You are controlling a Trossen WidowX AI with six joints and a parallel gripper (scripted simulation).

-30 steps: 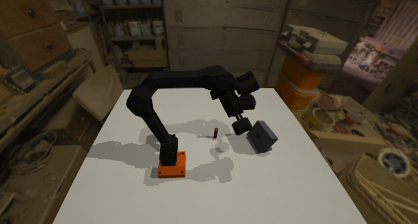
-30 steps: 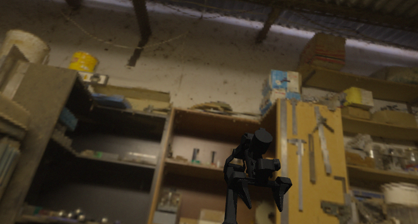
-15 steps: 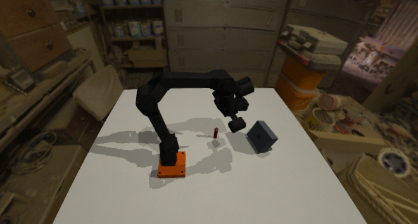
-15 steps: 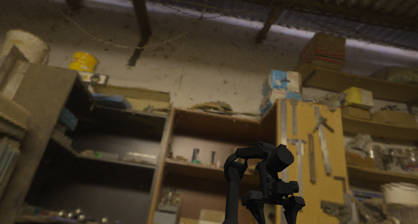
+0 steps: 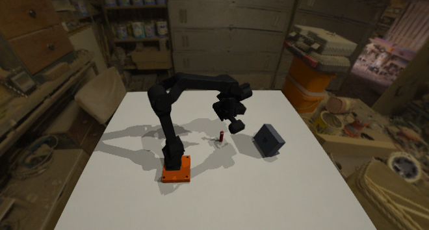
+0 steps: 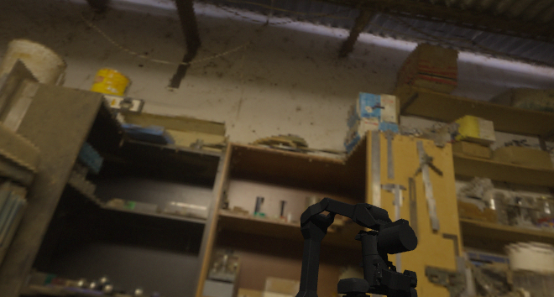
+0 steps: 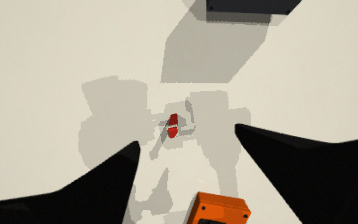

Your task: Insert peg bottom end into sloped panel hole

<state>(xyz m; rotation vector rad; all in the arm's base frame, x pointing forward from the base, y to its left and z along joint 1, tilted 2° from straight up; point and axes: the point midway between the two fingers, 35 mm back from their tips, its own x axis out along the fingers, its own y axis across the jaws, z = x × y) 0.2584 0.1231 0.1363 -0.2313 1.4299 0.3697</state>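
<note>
Right now the red peg is 2 cm behind my gripper tip, 1 cm to the left of it and 7 cm below it. Also, from my gripper tip: dark sloped panel: 22 cm ahead, 5 cm to the right, 6 cm below.
</note>
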